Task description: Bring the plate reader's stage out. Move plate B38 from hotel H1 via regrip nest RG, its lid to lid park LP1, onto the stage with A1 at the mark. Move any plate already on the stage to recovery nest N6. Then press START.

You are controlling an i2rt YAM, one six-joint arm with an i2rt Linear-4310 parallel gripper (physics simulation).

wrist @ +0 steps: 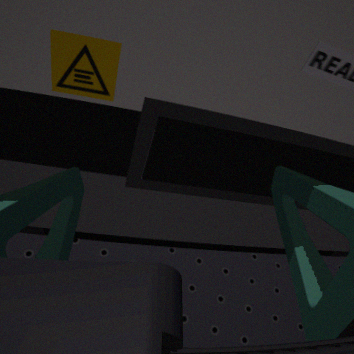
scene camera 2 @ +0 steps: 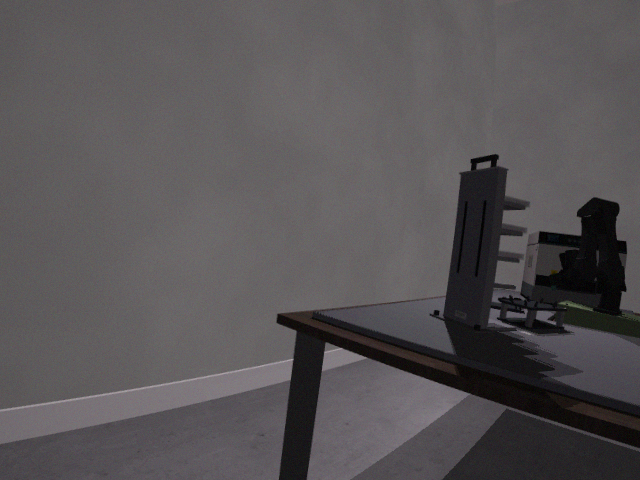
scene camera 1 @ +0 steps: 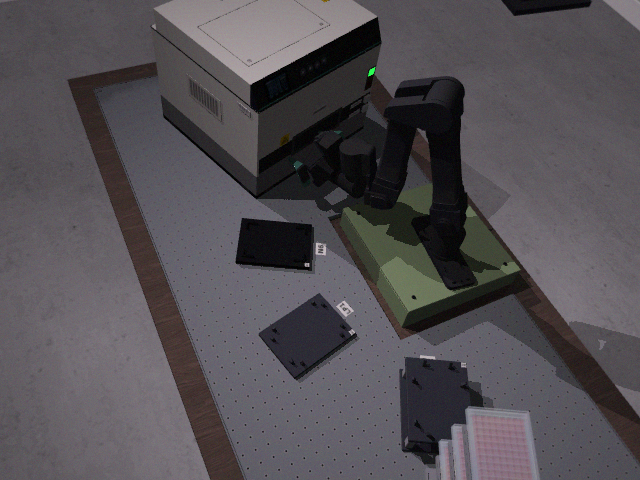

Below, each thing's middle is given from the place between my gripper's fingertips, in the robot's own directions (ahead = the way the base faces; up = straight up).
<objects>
I see the stage slot (wrist: pixel 181 152) 50 mm behind my hand and 40 mm to the right of it. From my hand the other things lie so: yellow warning sticker (wrist: pixel 83 65) 50 mm ahead, 10 mm to the left, 40 mm above; plate reader (scene camera 1: pixel 254 141) 30 mm ahead, 210 mm to the right, 30 mm above; N6 pad (scene camera 1: pixel 261 242) 120 mm ahead, 180 mm to the left, 100 mm below.
</objects>
